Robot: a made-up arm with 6 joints. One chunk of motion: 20 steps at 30 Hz.
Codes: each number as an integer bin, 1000 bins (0 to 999) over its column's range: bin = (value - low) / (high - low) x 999, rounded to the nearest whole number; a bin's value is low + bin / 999 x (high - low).
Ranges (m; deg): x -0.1..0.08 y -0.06..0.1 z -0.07..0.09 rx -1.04..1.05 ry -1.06..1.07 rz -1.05..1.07
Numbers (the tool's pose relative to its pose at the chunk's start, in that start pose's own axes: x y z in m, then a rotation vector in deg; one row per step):
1: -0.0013 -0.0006 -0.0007 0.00 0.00 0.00
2: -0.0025 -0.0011 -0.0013 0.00 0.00 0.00
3: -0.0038 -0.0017 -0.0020 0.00 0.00 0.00
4: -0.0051 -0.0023 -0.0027 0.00 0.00 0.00
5: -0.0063 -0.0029 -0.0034 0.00 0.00 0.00
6: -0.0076 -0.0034 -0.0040 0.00 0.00 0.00
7: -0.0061 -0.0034 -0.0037 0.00 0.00 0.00
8: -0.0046 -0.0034 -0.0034 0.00 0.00 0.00
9: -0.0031 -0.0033 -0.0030 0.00 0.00 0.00
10: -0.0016 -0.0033 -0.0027 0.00 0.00 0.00
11: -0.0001 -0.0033 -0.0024 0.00 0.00 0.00
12: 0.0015 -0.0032 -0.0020 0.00 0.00 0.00
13: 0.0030 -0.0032 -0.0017 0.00 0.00 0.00
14: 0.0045 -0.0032 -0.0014 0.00 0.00 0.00
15: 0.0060 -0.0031 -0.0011 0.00 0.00 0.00
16: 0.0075 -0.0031 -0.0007 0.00 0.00 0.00
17: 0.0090 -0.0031 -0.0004 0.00 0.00 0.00
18: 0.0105 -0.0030 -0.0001 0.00 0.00 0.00
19: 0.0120 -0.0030 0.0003 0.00 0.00 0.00
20: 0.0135 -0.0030 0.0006 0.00 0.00 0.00
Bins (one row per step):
1: 548 371 433 497 497 495
2: 541 368 429 497 497 495
3: 534 364 425 497 497 495
4: 527 360 420 497 497 495
5: 520 357 416 497 497 495
6: 513 353 412 497 497 495
7: 521 353 414 497 497 495
8: 529 353 416 497 497 495
9: 538 354 418 497 497 495
10: 546 354 420 497 497 495
11: 554 354 422 497 497 495
12: 563 355 425 497 497 495
13: 572 355 426 497 497 495
14: 580 355 428 497 497 495
15: 588 355 430 497 497 495
16: 597 355 433 497 497 495
17: 605 355 435 497 497 495
18: 613 356 436 497 497 495
19: 622 356 439 497 497 495
20: 630 356 441 497 497 495

